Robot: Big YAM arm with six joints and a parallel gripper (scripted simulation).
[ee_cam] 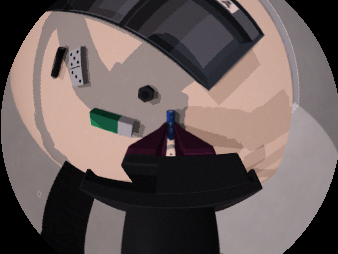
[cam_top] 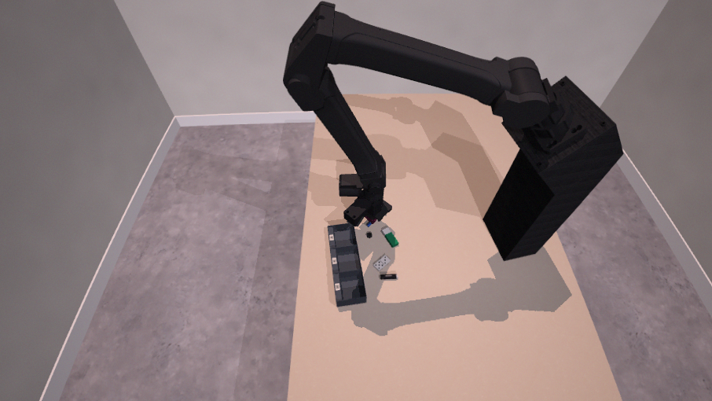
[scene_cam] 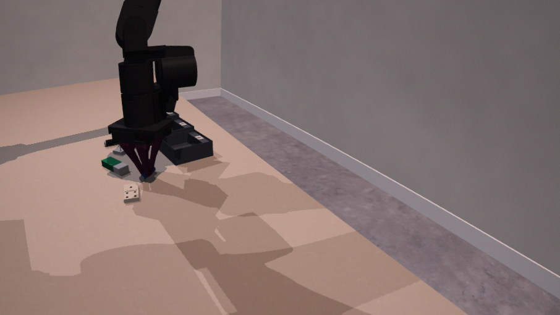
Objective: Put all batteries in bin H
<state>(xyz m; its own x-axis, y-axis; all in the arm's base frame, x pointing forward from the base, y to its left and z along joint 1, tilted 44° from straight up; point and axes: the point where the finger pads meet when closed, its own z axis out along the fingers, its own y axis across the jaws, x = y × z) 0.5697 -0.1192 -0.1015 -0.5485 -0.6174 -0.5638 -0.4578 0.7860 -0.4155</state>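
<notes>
Now: the black button cell 5 cm to the left of my hand, 2 cm ahead of it and 1 cm below it. Also, from my hand: blue battery (1 cm below); then green-and-white eraser (6 cm to the left, 4 cm behind); then white domino (5 cm to the right, 5 cm behind, 1 cm below).
</notes>
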